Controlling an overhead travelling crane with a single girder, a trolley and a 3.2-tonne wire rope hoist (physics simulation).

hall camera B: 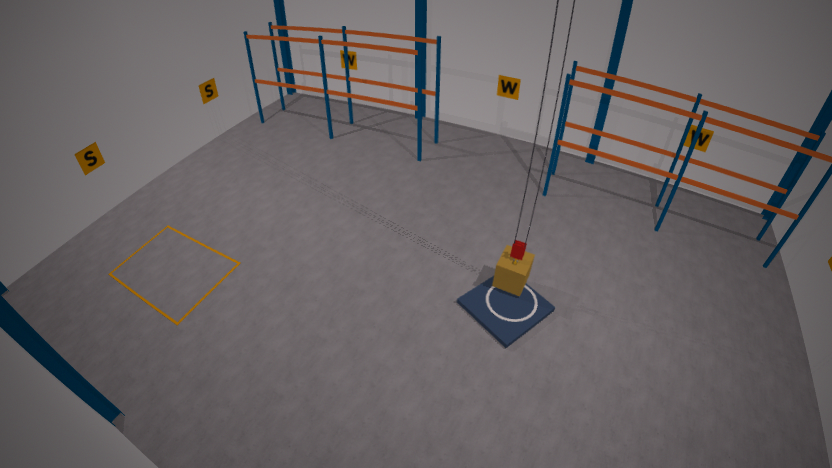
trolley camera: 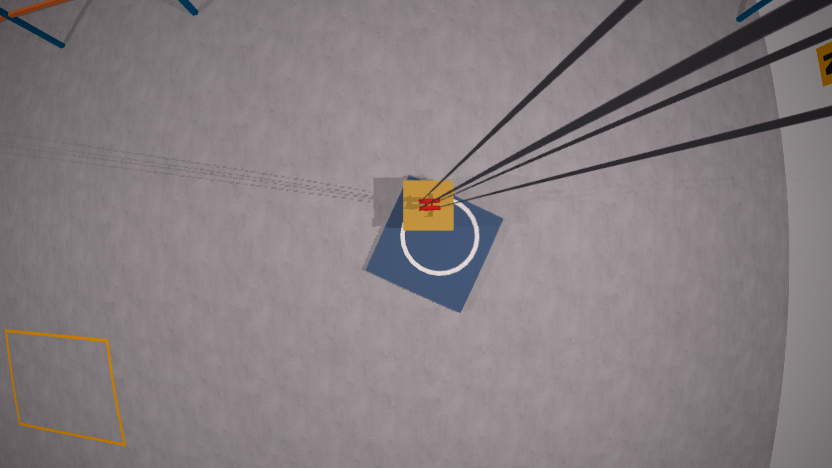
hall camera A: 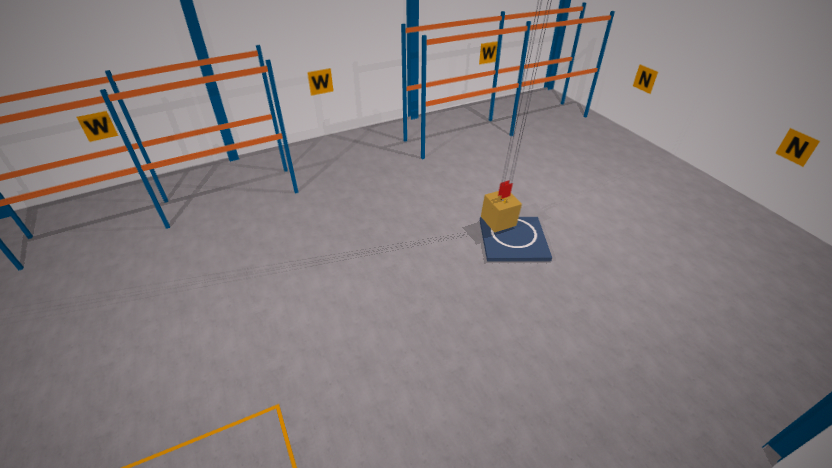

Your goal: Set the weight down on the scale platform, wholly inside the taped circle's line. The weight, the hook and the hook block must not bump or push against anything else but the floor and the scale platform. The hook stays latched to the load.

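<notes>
The yellow weight (hall camera A: 500, 216) (hall camera B: 512, 280) (trolley camera: 442, 222) hangs upright, a little above the blue scale platform (hall camera A: 539, 252) (hall camera B: 506, 335) (trolley camera: 454, 298). In the trolley view it lies over the platform's upper part and covers the upper left of the white taped circle (hall camera A: 516, 246) (hall camera B: 512, 320) (trolley camera: 439, 273), reaching past its line. Its shadow falls left, partly on the floor. The red hook block (hall camera A: 505, 189) (hall camera B: 518, 249) (trolley camera: 429, 204) is over the weight's top. My hook (hall camera A: 501, 199) (hall camera B: 514, 261) is small below the block and holds the weight; its latch is too small to see.
Blue and orange racks (hall camera A: 135, 158) (hall camera A: 423, 96) (hall camera B: 329, 116) (hall camera B: 669, 200) stand along the W wall, well away from the weight. An orange marked rectangle (hall camera A: 200, 436) (hall camera B: 203, 245) (trolley camera: 57, 335) lies on the floor. A blue column (hall camera A: 802, 427) shows at lower right in hall camera A.
</notes>
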